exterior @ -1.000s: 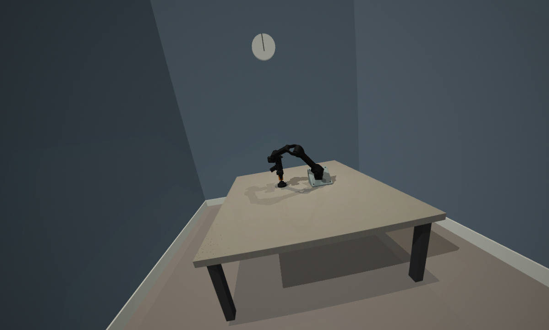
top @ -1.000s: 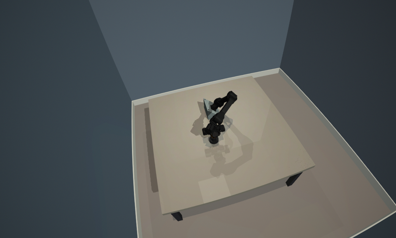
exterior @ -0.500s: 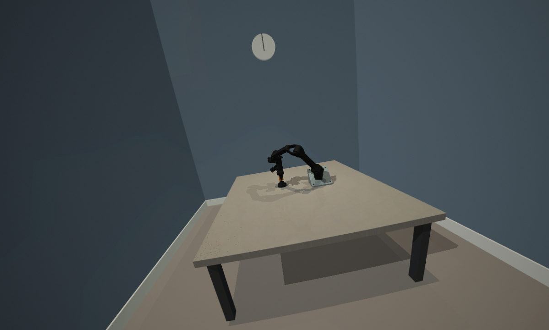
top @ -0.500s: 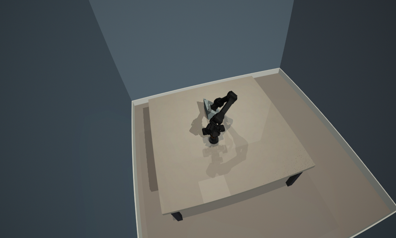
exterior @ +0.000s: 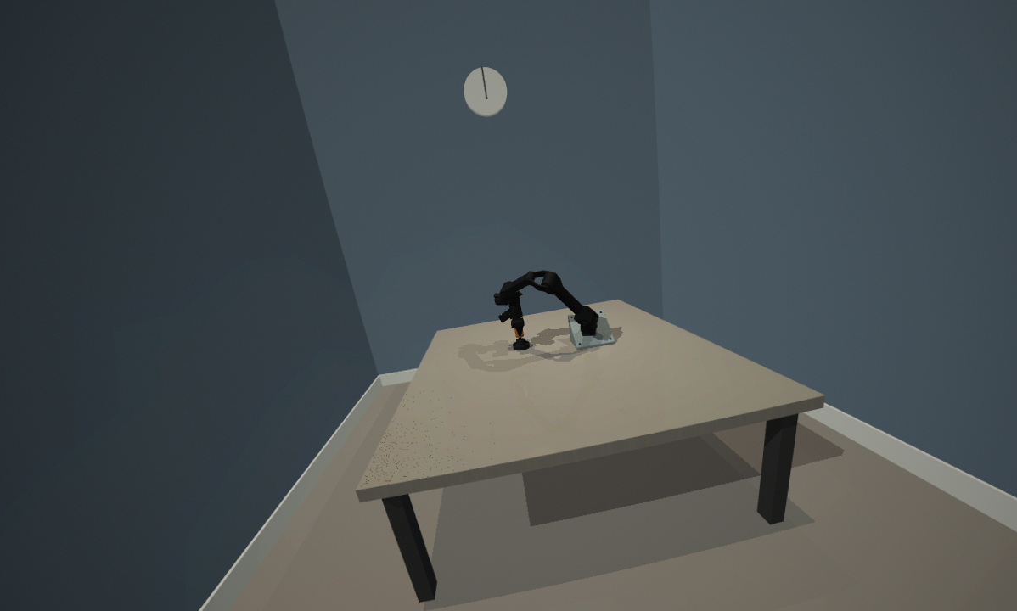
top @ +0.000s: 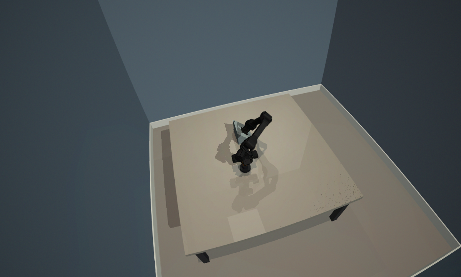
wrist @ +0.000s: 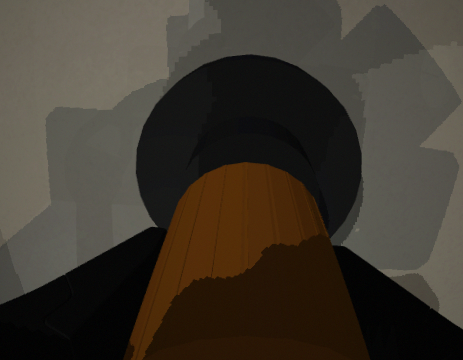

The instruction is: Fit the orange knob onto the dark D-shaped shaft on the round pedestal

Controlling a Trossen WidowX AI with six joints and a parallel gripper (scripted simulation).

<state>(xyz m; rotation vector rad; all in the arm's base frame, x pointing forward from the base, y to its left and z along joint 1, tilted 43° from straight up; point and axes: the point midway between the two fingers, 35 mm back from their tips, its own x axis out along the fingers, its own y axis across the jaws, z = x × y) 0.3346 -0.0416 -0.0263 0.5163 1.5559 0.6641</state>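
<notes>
My gripper tip is now 2 cm below the orange knob. Round my gripper tip: dark round pedestal 4 cm below.
</notes>
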